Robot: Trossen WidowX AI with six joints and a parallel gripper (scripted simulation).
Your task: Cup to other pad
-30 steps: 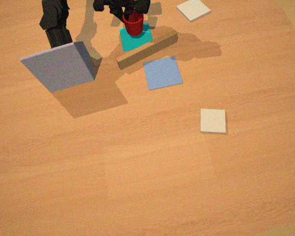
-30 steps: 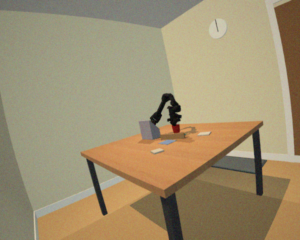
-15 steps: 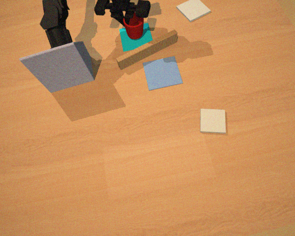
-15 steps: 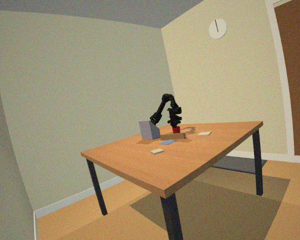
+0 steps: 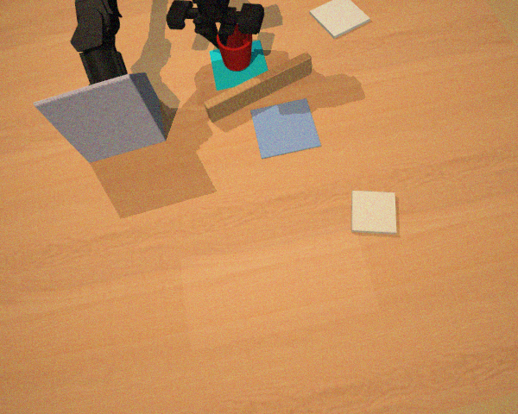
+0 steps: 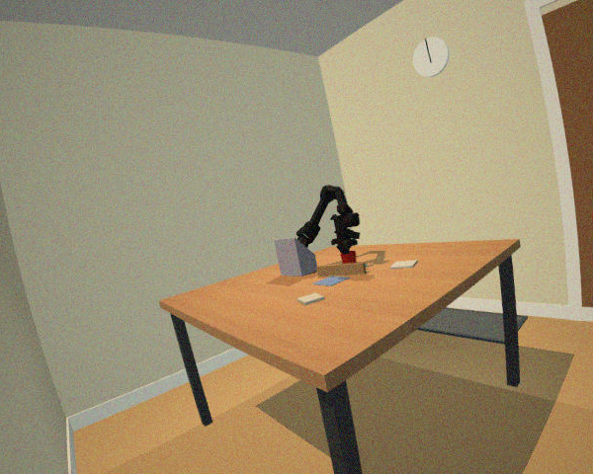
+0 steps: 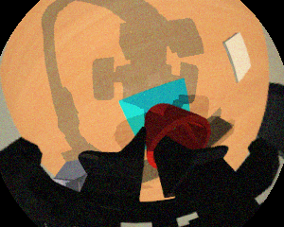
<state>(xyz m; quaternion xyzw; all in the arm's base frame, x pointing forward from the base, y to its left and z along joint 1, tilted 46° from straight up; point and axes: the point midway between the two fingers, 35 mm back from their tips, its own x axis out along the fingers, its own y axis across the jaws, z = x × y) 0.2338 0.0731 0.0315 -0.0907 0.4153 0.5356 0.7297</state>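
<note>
Right now my gripper tip is 3 cm short of the red cup and 2 cm to the left of it. The rest, counted from my gripper tip: low wooden bar (4 cm ahead, 12 cm to the right, 3 cm below); orange marble (4 cm ahead, 1 cm to the right, 2 cm below); cyan pad (2 cm ahead, 2 cm to the right, 5 cm below).
</note>
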